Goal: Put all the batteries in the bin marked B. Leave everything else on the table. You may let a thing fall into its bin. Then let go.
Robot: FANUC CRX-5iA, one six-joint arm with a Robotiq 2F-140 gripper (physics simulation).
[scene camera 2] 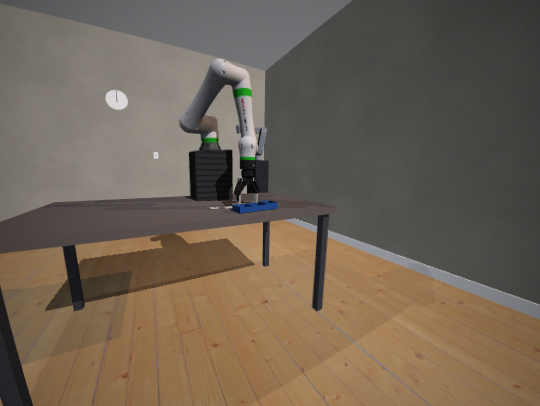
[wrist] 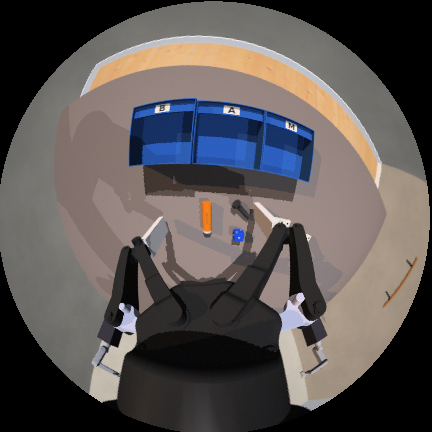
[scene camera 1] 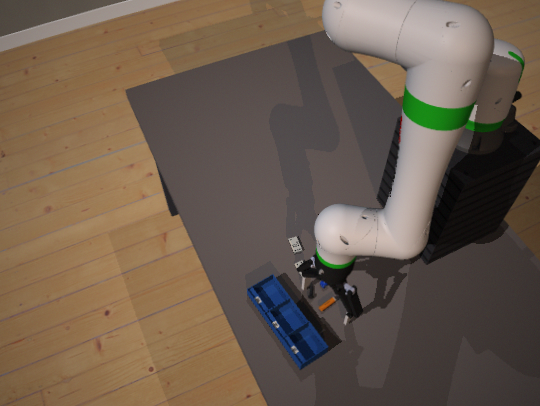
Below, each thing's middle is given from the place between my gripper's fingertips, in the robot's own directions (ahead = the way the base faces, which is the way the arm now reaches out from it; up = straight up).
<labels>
I see my gripper 12 cm short of the blue three-compartment bin [scene camera 1: 298, 336], 2 cm to the left of it and 1 cm below it.
</labels>
